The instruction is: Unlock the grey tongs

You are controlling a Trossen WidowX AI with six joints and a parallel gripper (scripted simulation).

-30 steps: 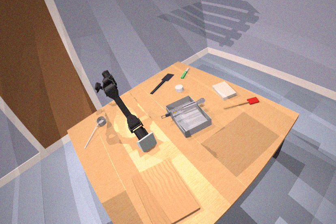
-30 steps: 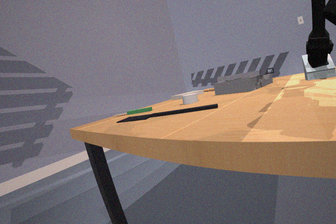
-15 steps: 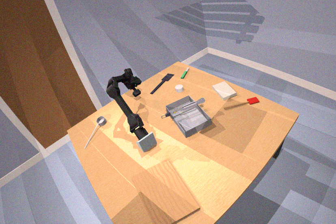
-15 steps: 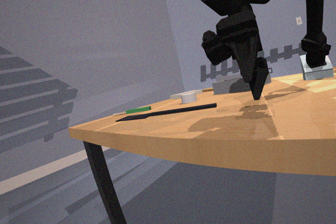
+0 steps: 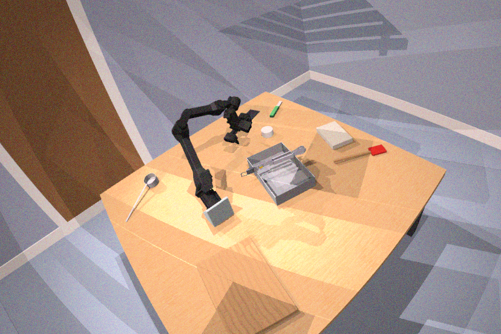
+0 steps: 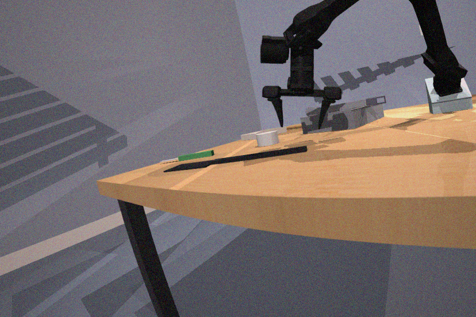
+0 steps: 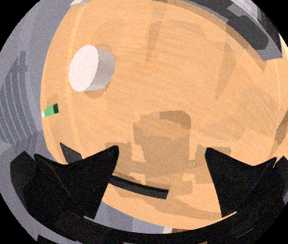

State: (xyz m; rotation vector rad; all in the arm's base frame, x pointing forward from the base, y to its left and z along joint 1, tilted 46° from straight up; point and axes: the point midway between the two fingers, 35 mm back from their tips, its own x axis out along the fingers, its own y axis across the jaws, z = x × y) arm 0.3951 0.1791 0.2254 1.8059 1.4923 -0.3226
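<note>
My gripper tip is 340 mm to the left of the grey roasting tin, 70 mm past it and 10 mm above it. From my gripper tip the other things lie so: green-handled tool 350 mm ahead, 80 mm to the left, 30 mm below; black spatula 160 mm to the left, 130 mm ahead, 30 mm below; white round cup 130 mm ahead, 60 mm to the right, 20 mm below.
</note>
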